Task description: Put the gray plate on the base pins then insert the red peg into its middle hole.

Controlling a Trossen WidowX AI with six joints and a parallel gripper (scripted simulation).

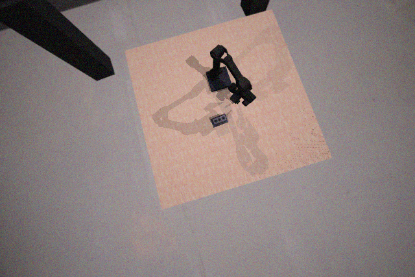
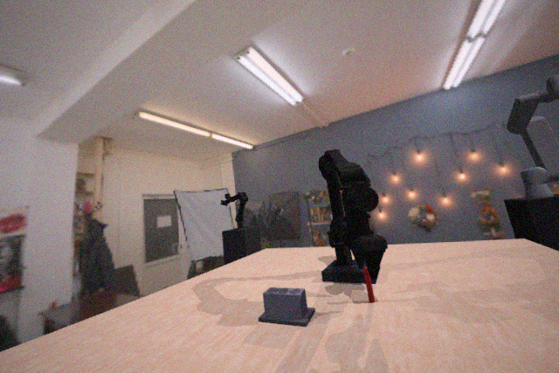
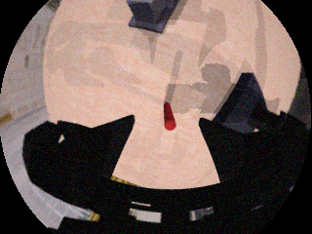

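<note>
Right now my gripper tip is 3 cm above the red peg. From my gripper tip the other things lie so: base: 19 cm to the right, 10 cm ahead, 6 cm below; gray plate: 19 cm to the right, 10 cm ahead, 2 cm below.
</note>
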